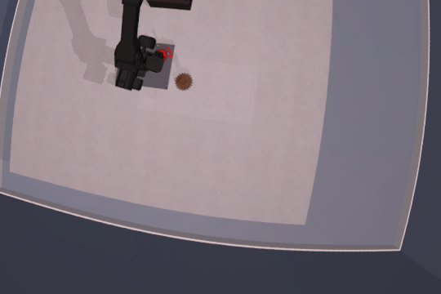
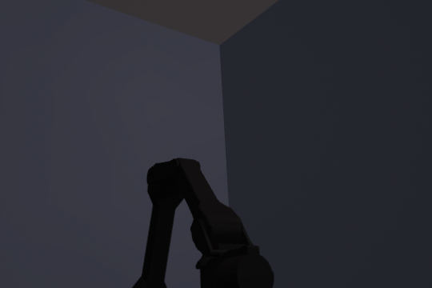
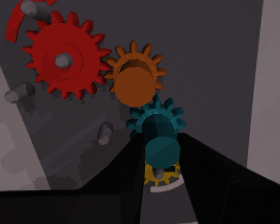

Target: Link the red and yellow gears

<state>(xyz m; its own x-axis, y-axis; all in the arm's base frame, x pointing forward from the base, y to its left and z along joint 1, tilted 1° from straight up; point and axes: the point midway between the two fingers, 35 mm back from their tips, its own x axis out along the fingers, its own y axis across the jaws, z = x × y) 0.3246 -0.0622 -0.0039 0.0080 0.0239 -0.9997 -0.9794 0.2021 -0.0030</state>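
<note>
Now: gripper tip 1 cm past the orange gear, 3 cm to the right of it and 2 cm above it. The rest, counted from my gripper tip: yellow gear (1 cm behind, 4 cm to the right, 3 cm below); then teal gear (1 cm below); then red arrow (6 cm behind, 8 cm to the left, 4 cm below).
</note>
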